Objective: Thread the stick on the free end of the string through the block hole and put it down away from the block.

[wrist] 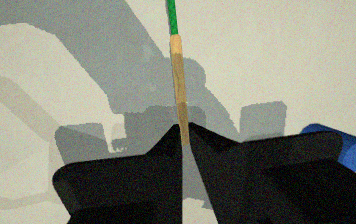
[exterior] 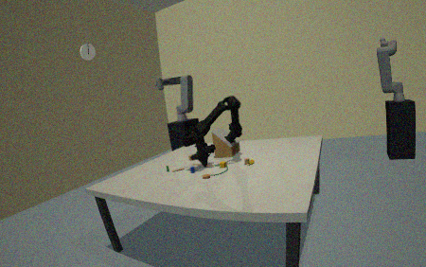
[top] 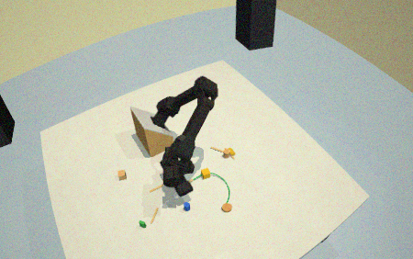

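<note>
Now: the thin wooden stick 40 mm to the left of my gripper tip and 10 mm above it. The rest, counted from my gripper tip: yellow block: 10 mm behind, 120 mm to the left, 20 mm above; then round wooden button: 180 mm ahead, 130 mm to the left, 10 mm above; then blue cylinder: 120 mm ahead, 10 mm to the right, 20 mm above.
</note>
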